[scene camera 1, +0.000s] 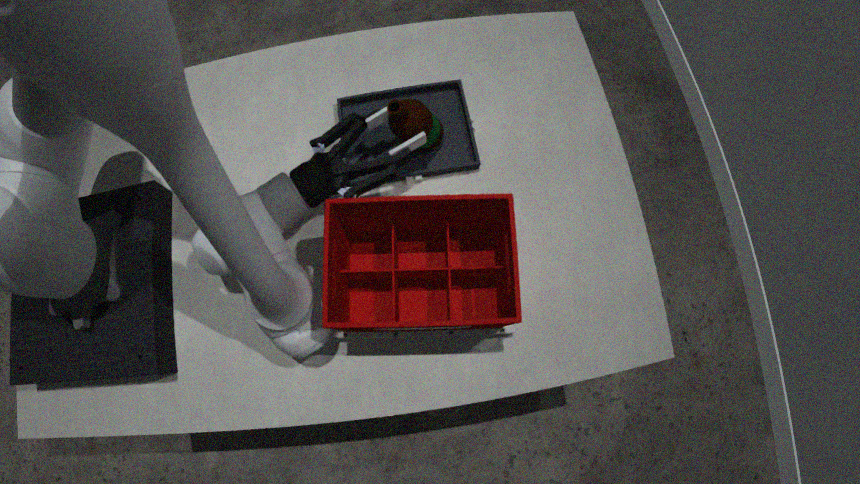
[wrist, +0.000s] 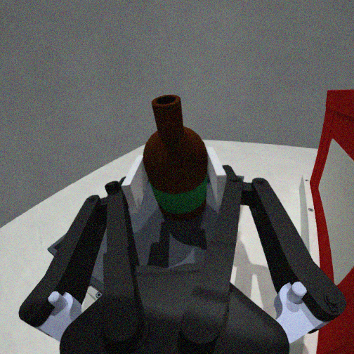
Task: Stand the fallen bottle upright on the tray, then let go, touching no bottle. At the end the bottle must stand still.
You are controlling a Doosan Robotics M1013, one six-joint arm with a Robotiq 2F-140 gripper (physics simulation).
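Places are measured from the arm's base along level axes (x left, y ahead, z down), in millimetres.
Where they show: gripper, between the fingertips: [scene camera 1: 412, 120]; arm's base, origin of its link: [scene camera 1: 86, 263].
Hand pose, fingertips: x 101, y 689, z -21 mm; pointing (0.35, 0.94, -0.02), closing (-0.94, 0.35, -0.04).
Each offset is from my fingertips to the centre of the thing. "spot": to the spot under its first point. Level surfaces: height alone.
A brown bottle @[dy -3, dx -1, dz -1 mm] [scene camera 1: 410, 117] [wrist: 176, 157] with a green band is at the tray, its neck up and leaning slightly in the wrist view. The dark grey tray @[spot: dy +84, dx -32, dz +86 mm] [scene camera 1: 460, 147] lies on the table behind the red crate. My gripper [scene camera 1: 397, 131] [wrist: 175, 162] is shut on the bottle, with one pale fingertip on each side of its body. The arm reaches in from the left, low over the tray. The bottle's base is partly hidden, so I cannot tell whether it rests flat on the tray.
A red crate @[dy -45, dx -261, dz +3 mm] [scene camera 1: 421, 323] [wrist: 325, 200] with several compartments stands close to the tray and the gripper. A dark block [scene camera 1: 163, 288] is under the arm's base at the left. The pale table @[dz +91 mm] [scene camera 1: 577, 240] carries the crate and tray.
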